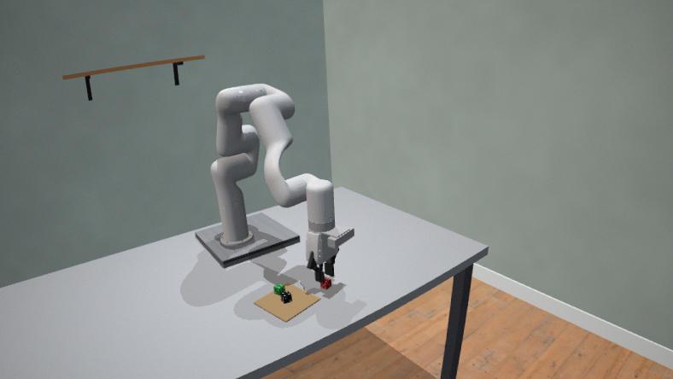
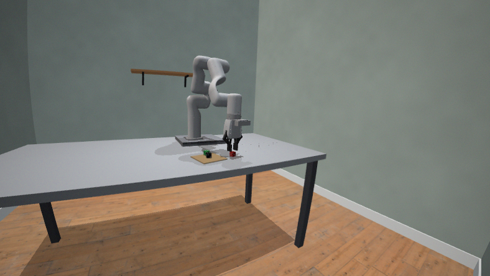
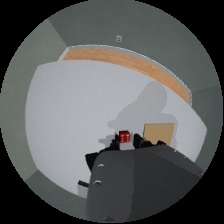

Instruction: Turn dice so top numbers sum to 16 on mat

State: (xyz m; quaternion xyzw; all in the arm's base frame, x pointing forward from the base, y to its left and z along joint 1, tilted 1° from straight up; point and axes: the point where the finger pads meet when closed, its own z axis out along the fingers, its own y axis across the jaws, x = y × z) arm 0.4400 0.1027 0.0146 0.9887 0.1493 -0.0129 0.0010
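My gripper is now 40 mm above the red die. From my hand the other things lie so: black die: 130 mm to the right, 30 mm below; then tan mat: 130 mm to the right, 50 mm below; then green die: 50 mm behind, 130 mm to the right, 30 mm below.
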